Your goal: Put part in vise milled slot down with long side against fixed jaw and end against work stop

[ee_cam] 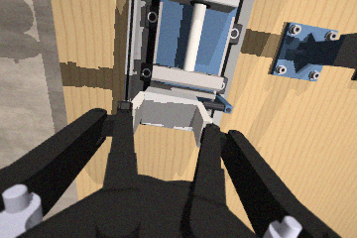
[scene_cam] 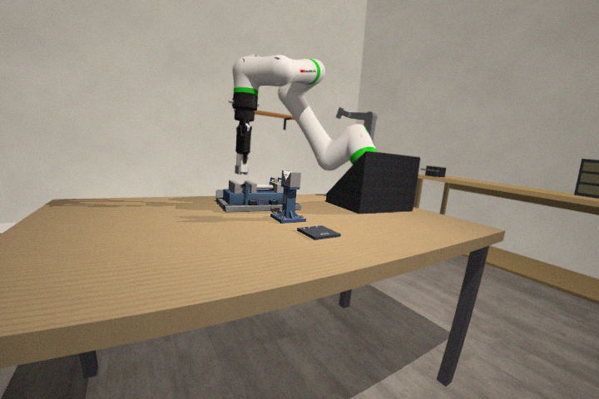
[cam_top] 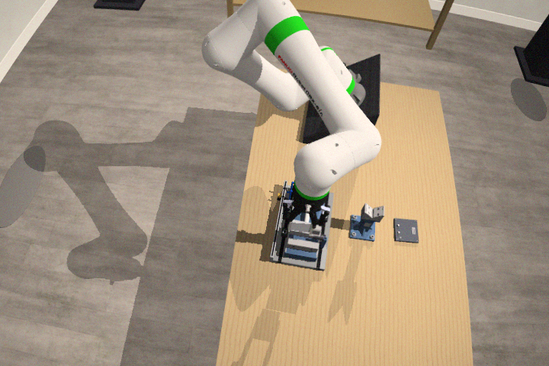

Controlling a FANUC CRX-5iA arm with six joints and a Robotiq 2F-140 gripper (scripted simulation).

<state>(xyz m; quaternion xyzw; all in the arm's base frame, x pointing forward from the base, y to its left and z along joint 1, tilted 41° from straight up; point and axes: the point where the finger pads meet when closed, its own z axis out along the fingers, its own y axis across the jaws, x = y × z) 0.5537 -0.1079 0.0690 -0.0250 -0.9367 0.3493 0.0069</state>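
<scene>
My gripper is now 30 mm above the part. The rest, counted from my hand: white cylinder rod (90 mm below, 80 mm behind, 20 mm to the left); moving jaw (90 mm below, 30 mm behind, 20 mm to the left); work stop (80 mm below, 70 mm to the left).
</scene>
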